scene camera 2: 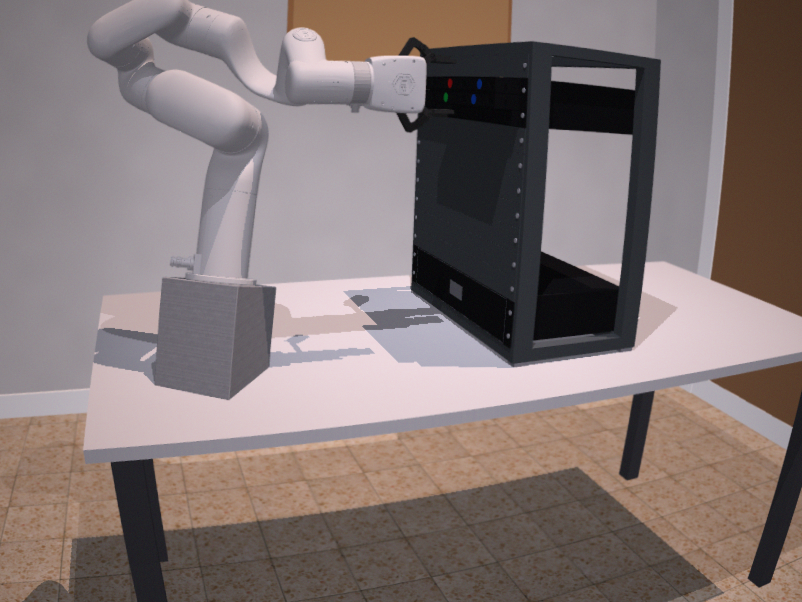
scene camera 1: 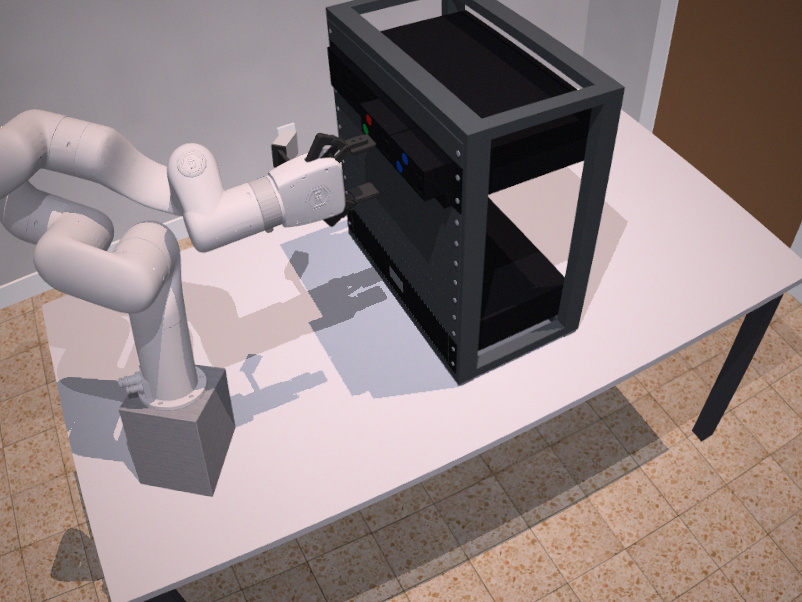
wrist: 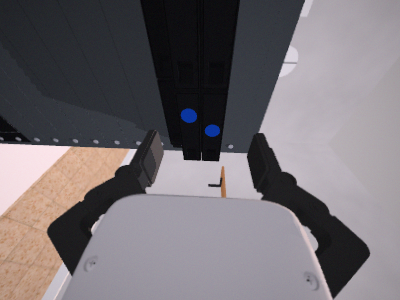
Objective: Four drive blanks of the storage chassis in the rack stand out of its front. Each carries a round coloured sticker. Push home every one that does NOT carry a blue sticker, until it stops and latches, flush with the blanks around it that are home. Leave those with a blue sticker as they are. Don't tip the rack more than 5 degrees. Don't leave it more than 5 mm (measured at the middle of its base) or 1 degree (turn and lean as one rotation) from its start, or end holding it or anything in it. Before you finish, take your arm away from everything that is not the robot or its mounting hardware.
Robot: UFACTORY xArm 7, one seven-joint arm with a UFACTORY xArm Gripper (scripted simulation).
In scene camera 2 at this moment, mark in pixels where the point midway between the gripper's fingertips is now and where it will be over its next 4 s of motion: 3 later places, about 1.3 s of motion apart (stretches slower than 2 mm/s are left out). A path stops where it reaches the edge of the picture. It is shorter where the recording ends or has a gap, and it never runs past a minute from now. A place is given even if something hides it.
My gripper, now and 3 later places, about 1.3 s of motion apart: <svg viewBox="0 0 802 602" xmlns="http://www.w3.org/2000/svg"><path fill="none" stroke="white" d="M452 86L421 91L427 77L431 96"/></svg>
